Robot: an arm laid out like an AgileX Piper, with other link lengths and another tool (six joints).
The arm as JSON. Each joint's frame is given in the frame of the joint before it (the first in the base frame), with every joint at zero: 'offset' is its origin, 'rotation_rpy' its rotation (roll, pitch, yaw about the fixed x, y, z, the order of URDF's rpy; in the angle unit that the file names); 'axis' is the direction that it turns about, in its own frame. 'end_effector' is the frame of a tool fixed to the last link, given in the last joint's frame.
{
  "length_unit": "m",
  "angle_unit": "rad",
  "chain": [
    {
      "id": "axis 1",
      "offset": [
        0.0,
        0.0,
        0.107
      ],
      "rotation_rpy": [
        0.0,
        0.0,
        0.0
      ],
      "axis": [
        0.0,
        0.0,
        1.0
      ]
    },
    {
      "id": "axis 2",
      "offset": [
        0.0,
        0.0,
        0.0
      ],
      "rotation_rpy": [
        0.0,
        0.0,
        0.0
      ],
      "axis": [
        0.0,
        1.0,
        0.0
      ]
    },
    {
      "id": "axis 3",
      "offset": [
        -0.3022,
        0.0,
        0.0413
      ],
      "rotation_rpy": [
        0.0,
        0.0,
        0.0
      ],
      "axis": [
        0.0,
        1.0,
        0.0
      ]
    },
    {
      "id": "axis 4",
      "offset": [
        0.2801,
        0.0,
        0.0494
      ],
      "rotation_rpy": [
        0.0,
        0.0,
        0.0
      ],
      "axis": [
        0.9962,
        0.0,
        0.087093
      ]
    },
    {
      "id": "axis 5",
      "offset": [
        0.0,
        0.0,
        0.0
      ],
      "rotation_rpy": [
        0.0,
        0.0,
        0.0
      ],
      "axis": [
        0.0,
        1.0,
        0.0
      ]
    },
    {
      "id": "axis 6",
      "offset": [
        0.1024,
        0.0,
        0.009
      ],
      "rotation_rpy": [
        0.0,
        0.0,
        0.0
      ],
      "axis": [
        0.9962,
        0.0,
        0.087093
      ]
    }
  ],
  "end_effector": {
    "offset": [
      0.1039,
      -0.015,
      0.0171
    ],
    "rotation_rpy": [
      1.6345,
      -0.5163,
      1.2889
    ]
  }
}
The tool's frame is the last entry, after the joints.
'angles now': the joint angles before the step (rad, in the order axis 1, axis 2, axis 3, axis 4, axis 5, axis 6). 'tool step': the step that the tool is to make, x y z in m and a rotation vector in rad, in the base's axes. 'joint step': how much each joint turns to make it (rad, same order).
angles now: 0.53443 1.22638 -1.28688 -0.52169 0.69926 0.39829
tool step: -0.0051 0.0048 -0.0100 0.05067 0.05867 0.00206
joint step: -0.00002 0.00009 0.00008 0.07721 0.02576 -0.00556
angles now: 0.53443 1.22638 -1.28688 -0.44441 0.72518 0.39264
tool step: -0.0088 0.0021 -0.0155 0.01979 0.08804 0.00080
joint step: -0.00001 -0.00009 0.00015 0.08058 0.06360 -0.02645
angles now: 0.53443 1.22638 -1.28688 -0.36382 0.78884 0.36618
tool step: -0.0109 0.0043 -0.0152 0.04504 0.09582 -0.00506
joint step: 0.00006 -0.00012 0.00019 0.08745 0.06206 -0.00228
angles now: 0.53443 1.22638 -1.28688 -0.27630 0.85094 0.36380
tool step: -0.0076 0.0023 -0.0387 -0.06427 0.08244 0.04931
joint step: 0.00015 0.00251 0.08248 0.03848 0.00532 -0.07081
